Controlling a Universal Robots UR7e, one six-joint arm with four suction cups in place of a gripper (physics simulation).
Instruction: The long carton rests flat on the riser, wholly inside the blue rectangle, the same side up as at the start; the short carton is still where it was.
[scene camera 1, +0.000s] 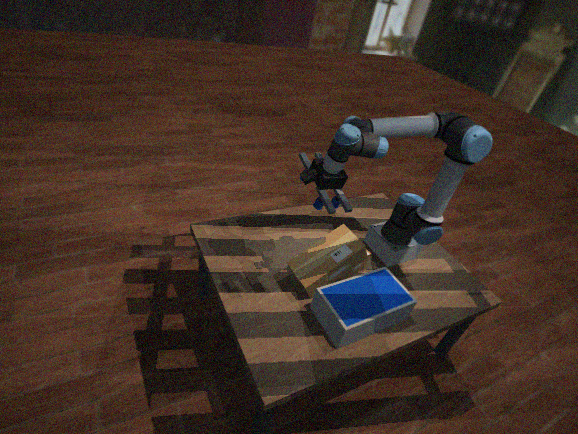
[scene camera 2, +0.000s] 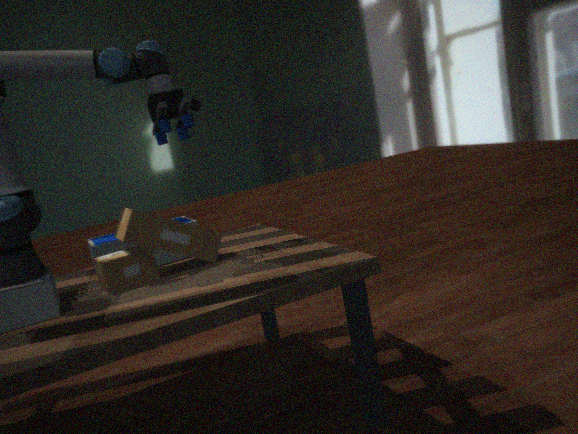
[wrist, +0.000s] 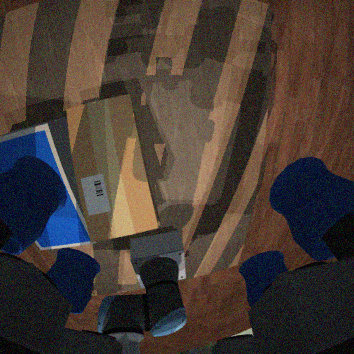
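Pixels of known places: end effector, tool point: (scene camera 2: 175, 135) (wrist: 166, 238); arm's base, origin of the base link: (scene camera 1: 396, 234) (scene camera 2: 17, 279) (wrist: 158, 269).
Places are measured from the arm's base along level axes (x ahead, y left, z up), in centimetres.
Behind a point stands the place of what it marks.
Observation:
The long brown carton (scene camera 1: 311, 263) {z 1.8, x 53.4, y 3.6 cm} (scene camera 2: 201, 243) {z -3.4, x 52.8, y -3.7 cm} (wrist: 97, 132) {z 1.6, x 53.9, y 4.7 cm}, with a pale label on top, lies beside the riser (scene camera 1: 367, 331) {z -6.6, x 45.7, y 35.4 cm} and looks tilted in scene camera 2, its end near the robot base raised. The short carton (scene camera 2: 107, 276) {z -5.2, x 22.9, y -4.6 cm} stands under that raised end; the long one mostly hides it in the wrist view and scene camera 1. The riser's top carries the blue rectangle (scene camera 1: 361, 300) {z 1.3, x 44.8, y 26.8 cm} (scene camera 2: 105, 240) {z 1.2, x 27.5, y 22.7 cm} (wrist: 65, 230) {z 1.2, x 29.1, y 23.0 cm}, with nothing on it. My gripper (scene camera 1: 327, 202) (scene camera 2: 173, 128) {z 31.6, x 51.9, y -5.2 cm} (wrist: 170, 240) {z 31.6, x 51.9, y -5.2 cm} is open, its four blue suction cups hanging in the air above the table, touching nothing.
The robot base (scene camera 1: 392, 246) {z -0.3, x 7.9, y 5.9 cm} (scene camera 2: 30, 302) {z -5.0, x 2.1, y -10.7 cm} (wrist: 159, 246) {z -4.0, x 8.6, y -2.5 cm} stands on the wooden table (scene camera 1: 280, 345) {z -10.8, x 77.5, y 25.4 cm} (scene camera 2: 280, 272) {z -10.8, x 64.2, y -35.9 cm} near the cartons' raised end. The riser stands close along one long side of the cartons. Shadows stripe the table.

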